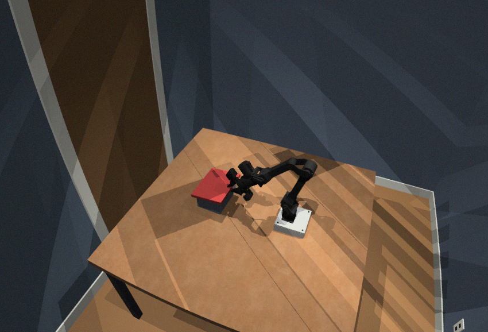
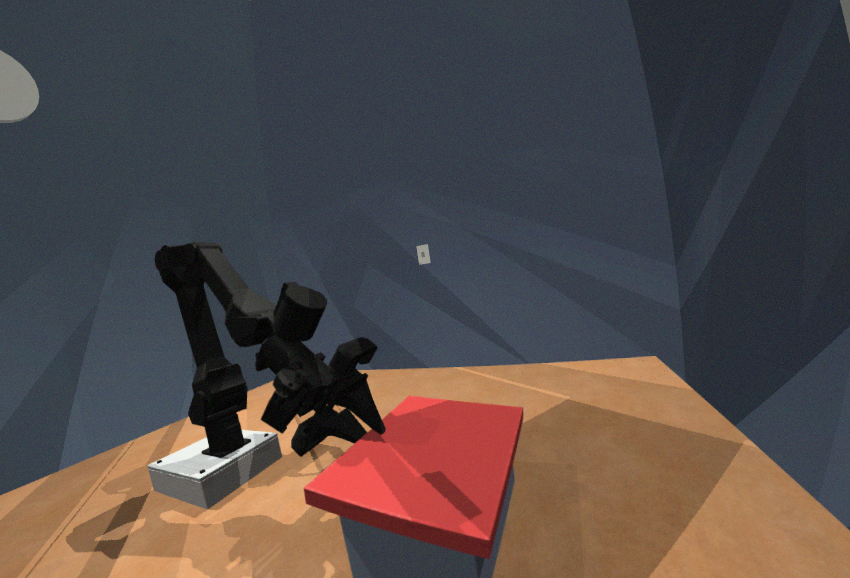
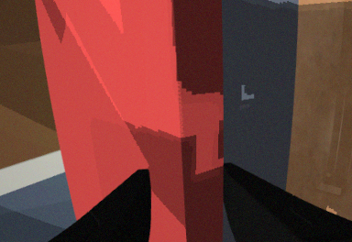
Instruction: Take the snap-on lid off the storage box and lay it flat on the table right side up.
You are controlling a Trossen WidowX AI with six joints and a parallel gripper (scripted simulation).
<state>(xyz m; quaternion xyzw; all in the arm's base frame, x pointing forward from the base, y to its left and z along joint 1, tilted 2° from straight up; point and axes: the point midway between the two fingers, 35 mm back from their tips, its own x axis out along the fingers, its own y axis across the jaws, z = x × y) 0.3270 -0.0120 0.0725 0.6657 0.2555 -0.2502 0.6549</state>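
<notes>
The red lid is 8 cm ahead of my gripper tip. Round my gripper tip: grey-blue storage box 8 cm ahead, 6 cm below.
</notes>
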